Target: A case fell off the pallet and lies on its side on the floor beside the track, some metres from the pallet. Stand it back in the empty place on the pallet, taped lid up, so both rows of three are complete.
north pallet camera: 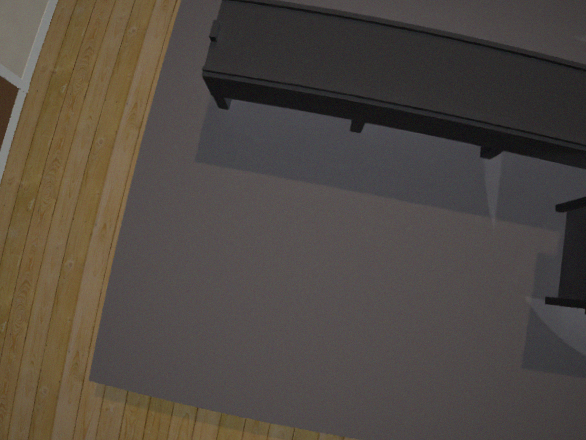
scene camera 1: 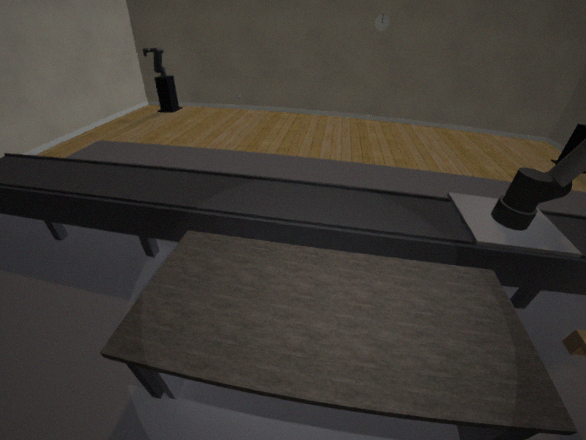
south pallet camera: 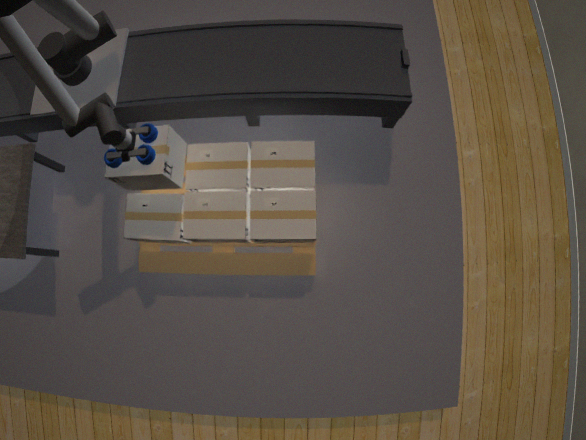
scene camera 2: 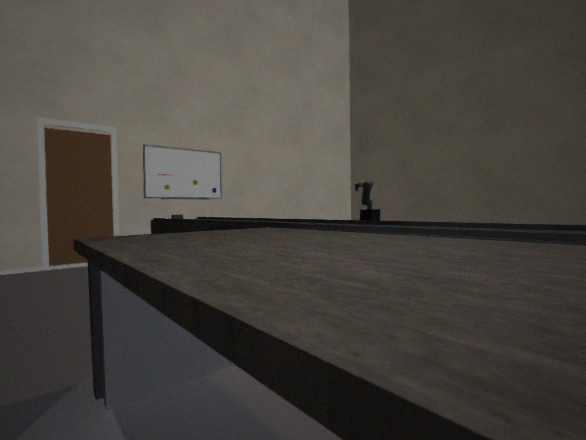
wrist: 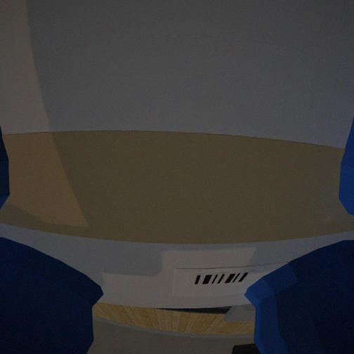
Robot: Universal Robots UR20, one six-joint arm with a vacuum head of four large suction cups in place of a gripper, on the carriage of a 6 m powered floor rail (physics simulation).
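Places are measured from the arm's base along level axes (x ahead, y down, z left), in centimetres.
Pixels of known places: hand, tool point: (south pallet camera: 134, 148); arm's base, link origin: (scene camera 1: 509, 219) (south pallet camera: 76, 70).
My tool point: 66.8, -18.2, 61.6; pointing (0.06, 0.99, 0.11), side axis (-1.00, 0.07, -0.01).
Ahead of a thing's pixels: the offset from my tool point to its top centre, as dx, dy, dz. Level surfaces: height alone.
The gripper (south pallet camera: 131, 146), a head of blue suction cups, is shut on the white case (south pallet camera: 175, 150) (wrist: 190, 75). The cups sit on its taped lid, which faces up; the brown tape (wrist: 175, 190) runs between them in the wrist view. In the south pallet view the case hangs upright at the back left corner of the pallet (south pallet camera: 227, 265), seemingly above the standing cases. It is left of the back row's two cases @(+3.4, +31.1, +42.0) (south pallet camera: 217, 152) @(+3.1, +31.1, +81.7) (south pallet camera: 283, 175) and behind the front row of three @(+33.8, +31.1, +2.4) (south pallet camera: 154, 230) @(+33.2, +31.1, +41.8) (south pallet camera: 215, 230) @(+33.1, +31.1, +82.0) (south pallet camera: 283, 230). Its bottom edge and exact height are hidden.
The dark rail track (south pallet camera: 265, 65) (scene camera 1: 280, 200) (north pallet camera: 380, 55) runs behind the pallet, with the arm's pale carriage plate (scene camera 1: 470, 215) on it. A brown table @(dy +22.2) (scene camera 1: 320, 325) (scene camera 2: 350, 280) (south pallet camera: 15, 200) stands beside the track, left of the pallet in the south pallet view.
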